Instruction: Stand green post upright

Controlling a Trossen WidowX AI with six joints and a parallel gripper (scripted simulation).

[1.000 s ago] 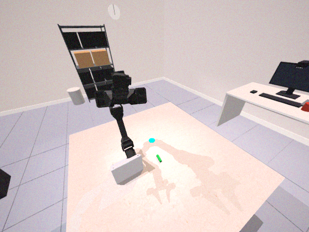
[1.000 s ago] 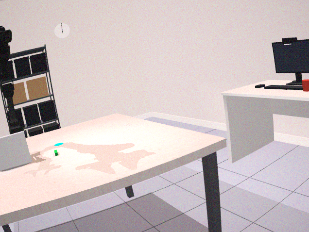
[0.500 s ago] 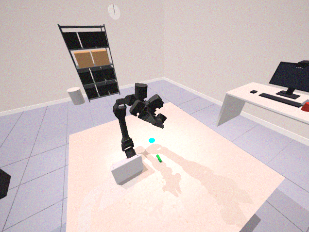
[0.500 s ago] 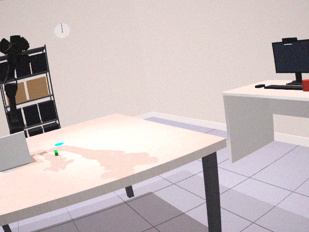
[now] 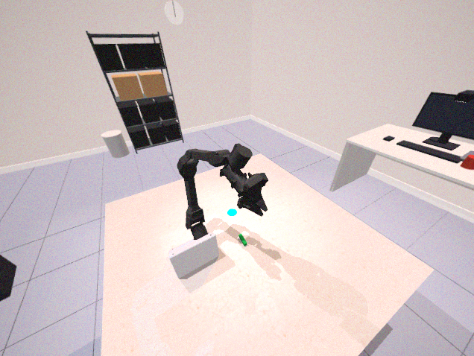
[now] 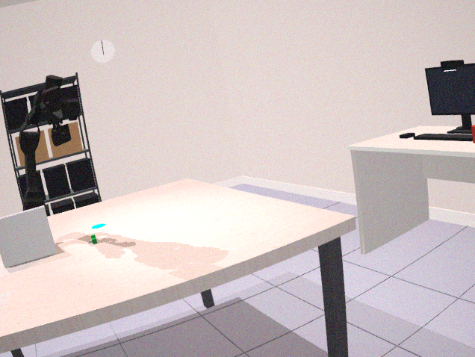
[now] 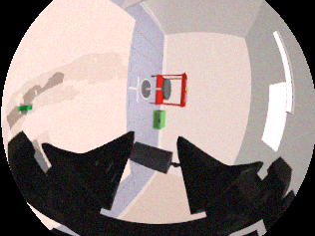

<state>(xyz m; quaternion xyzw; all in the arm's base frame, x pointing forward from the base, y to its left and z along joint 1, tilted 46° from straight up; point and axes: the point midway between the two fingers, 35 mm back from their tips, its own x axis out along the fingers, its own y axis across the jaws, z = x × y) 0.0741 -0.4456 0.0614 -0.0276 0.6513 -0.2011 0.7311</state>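
The green post lies 60 mm ahead of my gripper tip, 190 mm to the left of it and 400 mm below it. From my gripper tip the other things lie so: cyan circle (140 mm ahead, 390 mm to the left, 410 mm below).
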